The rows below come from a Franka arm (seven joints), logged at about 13 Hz.
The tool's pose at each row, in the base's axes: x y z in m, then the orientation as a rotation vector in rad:
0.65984, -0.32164, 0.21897, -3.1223, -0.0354, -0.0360
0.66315, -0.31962, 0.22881, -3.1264, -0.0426, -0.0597
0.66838, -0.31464, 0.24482, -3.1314, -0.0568, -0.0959
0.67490, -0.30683, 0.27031, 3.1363, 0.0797, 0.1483
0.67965, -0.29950, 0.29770, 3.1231, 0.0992, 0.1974
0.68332, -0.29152, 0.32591, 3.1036, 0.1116, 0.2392
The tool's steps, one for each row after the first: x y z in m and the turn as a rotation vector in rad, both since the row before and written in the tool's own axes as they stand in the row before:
0.00358, -0.00213, -0.00972, -0.0047, 0.0150, -0.0048
0.00597, -0.00505, -0.01572, -0.0063, 0.0229, -0.0093
0.00835, -0.00775, -0.02497, -0.0091, 0.0330, -0.0149
0.00768, -0.00699, -0.02681, -0.0101, 0.0315, -0.0131
0.00768, -0.00732, -0.02757, -0.0164, 0.0271, -0.0092

